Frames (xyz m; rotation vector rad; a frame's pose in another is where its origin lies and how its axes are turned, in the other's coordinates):
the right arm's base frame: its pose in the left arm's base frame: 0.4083 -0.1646 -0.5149 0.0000 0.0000 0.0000
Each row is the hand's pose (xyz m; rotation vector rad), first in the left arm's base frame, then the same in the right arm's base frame.
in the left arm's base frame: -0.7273 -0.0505 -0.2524 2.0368 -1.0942 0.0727
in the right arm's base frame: -1.1356 0.1141 0.2625 2.0368 -1.0942 0.0727
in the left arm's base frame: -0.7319 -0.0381 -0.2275 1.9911 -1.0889 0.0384
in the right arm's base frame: -1.1402 0.1265 0.2874 1.9911 -1.0889 0.0384
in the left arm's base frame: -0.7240 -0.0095 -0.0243 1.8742 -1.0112 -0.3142
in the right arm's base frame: -1.1323 0.1551 0.4906 1.8742 -1.0112 -0.3142
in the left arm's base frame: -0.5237 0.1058 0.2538 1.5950 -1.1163 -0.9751
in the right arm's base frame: -0.9320 0.2704 0.7687 1.5950 -1.1163 -0.9751
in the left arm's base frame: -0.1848 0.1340 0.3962 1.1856 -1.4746 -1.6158
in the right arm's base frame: -0.5931 0.2986 0.9111 1.1856 -1.4746 -1.6158
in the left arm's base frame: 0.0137 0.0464 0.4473 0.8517 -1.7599 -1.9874
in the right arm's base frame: -0.3946 0.2110 0.9622 0.8517 -1.7599 -1.9874
